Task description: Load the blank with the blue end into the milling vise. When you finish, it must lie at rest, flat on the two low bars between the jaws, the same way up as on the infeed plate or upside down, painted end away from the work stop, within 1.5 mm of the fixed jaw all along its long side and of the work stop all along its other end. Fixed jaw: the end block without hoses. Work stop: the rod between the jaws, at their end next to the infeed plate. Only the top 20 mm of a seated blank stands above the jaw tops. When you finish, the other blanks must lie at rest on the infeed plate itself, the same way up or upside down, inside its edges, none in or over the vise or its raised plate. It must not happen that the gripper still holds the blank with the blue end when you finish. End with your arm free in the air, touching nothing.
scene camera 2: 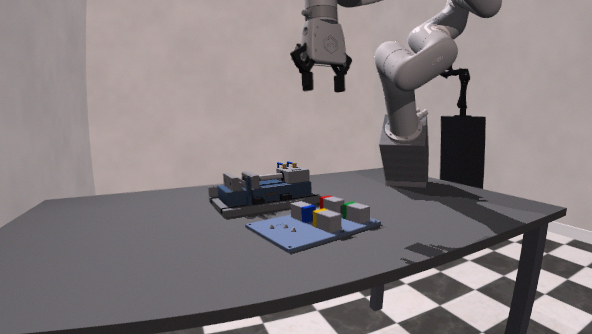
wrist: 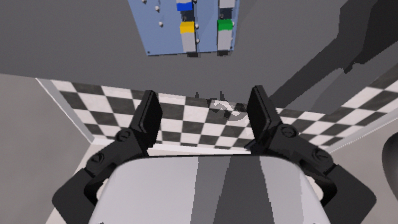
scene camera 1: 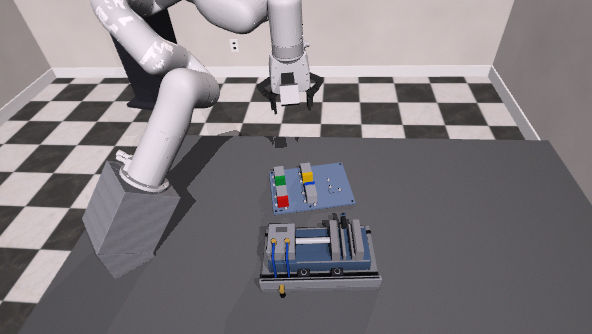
Labels:
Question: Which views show my gripper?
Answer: Scene camera 2, the wrist view and scene camera 1: all of them.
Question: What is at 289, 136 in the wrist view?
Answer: My gripper.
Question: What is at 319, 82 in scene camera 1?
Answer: My gripper.

